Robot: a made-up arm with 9 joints.
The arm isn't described. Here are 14 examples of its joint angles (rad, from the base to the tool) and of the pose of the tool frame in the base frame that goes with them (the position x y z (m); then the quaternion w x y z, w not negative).
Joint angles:
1: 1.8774 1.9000 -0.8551 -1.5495 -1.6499 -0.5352 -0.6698 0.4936 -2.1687
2: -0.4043 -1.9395 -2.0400 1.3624 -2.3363 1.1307 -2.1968 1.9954 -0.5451
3: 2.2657 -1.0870 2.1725 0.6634 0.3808 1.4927 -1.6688 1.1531 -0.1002
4: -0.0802 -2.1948 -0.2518 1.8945 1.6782 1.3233 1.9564 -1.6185 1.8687
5: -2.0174 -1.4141 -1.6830 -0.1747 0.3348 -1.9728 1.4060 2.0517 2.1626
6: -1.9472 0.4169 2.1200 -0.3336 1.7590 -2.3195 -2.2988 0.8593 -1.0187
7: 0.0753 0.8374 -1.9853 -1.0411 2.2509 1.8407 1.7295 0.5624 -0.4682
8: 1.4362 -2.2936 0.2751 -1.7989 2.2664 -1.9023 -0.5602 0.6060 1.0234
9: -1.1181 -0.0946 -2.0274 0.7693 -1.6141 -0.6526 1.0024 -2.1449 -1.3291
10: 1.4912 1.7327 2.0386 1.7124 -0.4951 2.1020 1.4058 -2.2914 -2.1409
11: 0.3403 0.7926 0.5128 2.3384 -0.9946 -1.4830 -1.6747 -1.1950 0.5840
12: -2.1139 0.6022 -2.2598 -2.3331 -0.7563 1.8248 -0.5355 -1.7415 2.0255
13: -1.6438 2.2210 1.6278 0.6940 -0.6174 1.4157 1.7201 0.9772 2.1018
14: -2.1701 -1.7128 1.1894 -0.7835 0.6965 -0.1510 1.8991 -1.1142 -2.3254
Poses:
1: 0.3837 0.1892 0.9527 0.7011 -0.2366 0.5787 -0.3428
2: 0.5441 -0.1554 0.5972 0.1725 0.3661 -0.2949 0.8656
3: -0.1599 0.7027 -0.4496 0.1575 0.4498 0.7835 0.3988
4: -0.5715 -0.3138 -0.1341 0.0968 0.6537 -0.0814 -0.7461
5: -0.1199 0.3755 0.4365 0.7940 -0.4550 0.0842 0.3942
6: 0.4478 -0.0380 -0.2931 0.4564 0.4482 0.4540 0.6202
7: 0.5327 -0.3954 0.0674 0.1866 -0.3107 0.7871 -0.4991
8: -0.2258 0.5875 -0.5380 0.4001 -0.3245 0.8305 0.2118
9: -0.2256 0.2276 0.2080 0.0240 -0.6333 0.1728 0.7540
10: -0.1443 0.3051 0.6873 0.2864 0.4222 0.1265 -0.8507
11: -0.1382 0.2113 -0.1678 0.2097 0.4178 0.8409 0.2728
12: -0.2828 -0.1638 0.0830 0.1304 -0.0451 0.8015 0.5819
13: 0.4059 -0.0263 -0.1268 0.7817 -0.0861 0.6176 0.0118
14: -0.5325 0.1190 0.5140 0.9088 -0.4122 -0.0452 0.0459
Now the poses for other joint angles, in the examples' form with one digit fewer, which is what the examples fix.
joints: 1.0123 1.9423 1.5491 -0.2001 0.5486 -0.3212 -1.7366 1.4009 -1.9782
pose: -0.295 0.458 0.995 0.391 0.203 0.113 -0.891
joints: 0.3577 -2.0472 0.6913 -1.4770 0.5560 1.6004 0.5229 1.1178 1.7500
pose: 0.253 0.524 0.480 0.951 -0.273 0.148 0.003
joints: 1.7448 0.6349 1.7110 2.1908 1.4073 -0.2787 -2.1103 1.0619 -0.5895
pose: 0.001 0.910 0.051 0.292 -0.916 0.081 0.262
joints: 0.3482 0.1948 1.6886 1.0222 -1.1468 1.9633 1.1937 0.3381 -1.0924
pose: 0.574 -0.305 -0.495 0.176 -0.161 0.960 -0.149
